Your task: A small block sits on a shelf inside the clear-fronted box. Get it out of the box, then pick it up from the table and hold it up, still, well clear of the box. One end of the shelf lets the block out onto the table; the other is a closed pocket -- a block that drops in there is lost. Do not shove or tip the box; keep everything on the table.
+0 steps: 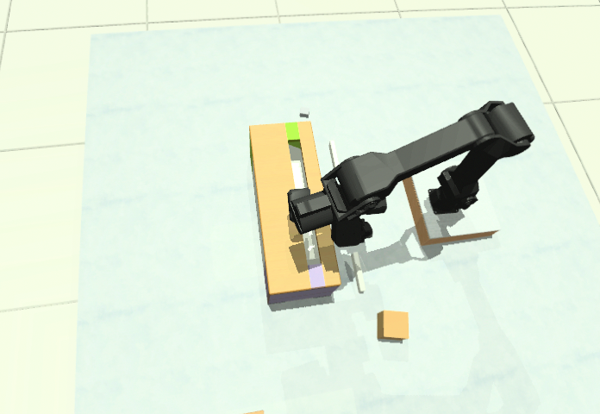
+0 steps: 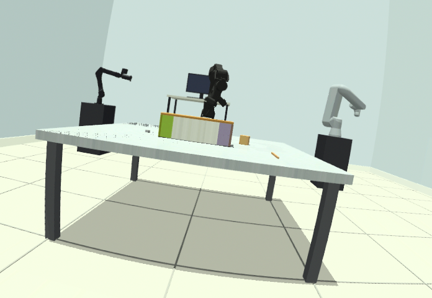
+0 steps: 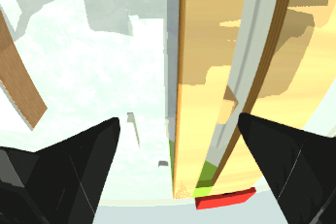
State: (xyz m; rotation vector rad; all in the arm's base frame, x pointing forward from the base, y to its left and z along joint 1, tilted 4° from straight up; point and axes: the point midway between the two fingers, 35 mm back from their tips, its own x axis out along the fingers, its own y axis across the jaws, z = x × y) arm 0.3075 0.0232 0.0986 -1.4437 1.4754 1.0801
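The small tan block is 6 cm below my gripper tip, 5 cm ahead of it and 3 cm to the right of it. Round my gripper tip: larger tan cube: 25 cm to the left, 12 cm below, 12 cm behind; tiny grey piece: 32 cm to the right, 14 cm below, 1 cm behind; long tan box: 8 cm below, 3 cm to the right, 3 cm ahead.
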